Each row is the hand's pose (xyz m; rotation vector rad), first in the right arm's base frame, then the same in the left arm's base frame.
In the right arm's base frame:
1: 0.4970 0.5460 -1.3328 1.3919 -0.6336 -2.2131
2: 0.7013 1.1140 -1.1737 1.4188 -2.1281 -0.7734
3: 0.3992 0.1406 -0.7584 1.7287 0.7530 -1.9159
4: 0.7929 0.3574 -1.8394 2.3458 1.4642 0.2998
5: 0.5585 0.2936 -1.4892 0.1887 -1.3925 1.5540
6: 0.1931 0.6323 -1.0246 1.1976 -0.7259 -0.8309
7: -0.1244 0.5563 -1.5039 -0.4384 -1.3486 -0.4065
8: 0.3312 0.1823 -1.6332 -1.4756 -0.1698 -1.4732
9: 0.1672 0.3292 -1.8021 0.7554 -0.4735 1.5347
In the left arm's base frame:
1: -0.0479 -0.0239 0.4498 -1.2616 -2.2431 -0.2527
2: -0.0916 -0.6072 0.2316 -1.1481 -0.9702 0.9944
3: 0.4537 0.3402 0.1039 -0.7042 -1.9761 -1.5340
4: -0.1053 -0.0309 1.0633 0.2719 -0.1778 -1.7353
5: 0.0083 0.1477 0.6933 -1.0520 1.5567 0.9278
6: -0.0743 0.0768 0.0209 -1.8758 -0.7945 -0.3168
7: -0.5374 0.3430 0.2466 -2.9149 0.2067 1.0800
8: -0.1685 0.3772 0.7229 1.5911 0.4447 -0.0554
9: -0.4453 0.3624 0.7121 -0.9125 1.5058 -0.1401

